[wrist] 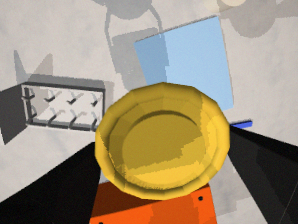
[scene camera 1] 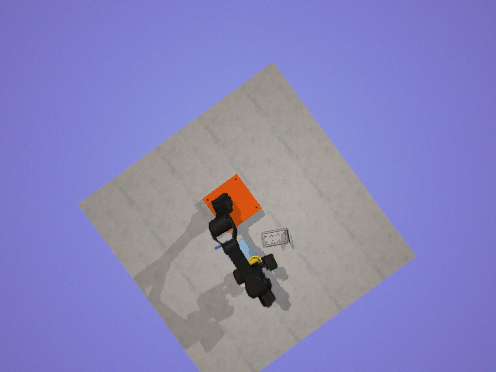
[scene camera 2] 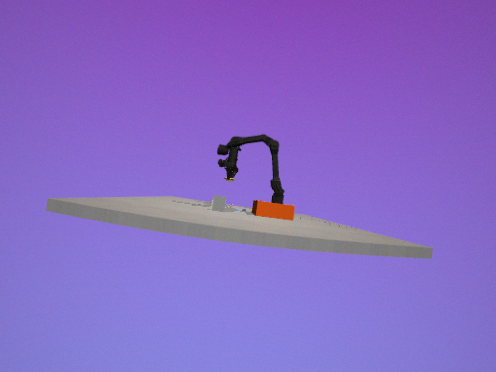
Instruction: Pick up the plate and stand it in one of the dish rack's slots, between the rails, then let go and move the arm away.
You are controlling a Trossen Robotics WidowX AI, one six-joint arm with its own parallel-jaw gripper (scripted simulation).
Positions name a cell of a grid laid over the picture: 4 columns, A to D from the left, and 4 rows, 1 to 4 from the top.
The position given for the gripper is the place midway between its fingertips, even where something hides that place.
The gripper (wrist: C3) carries a yellow plate (wrist: C3). Further things: a light blue mat (wrist: C1).
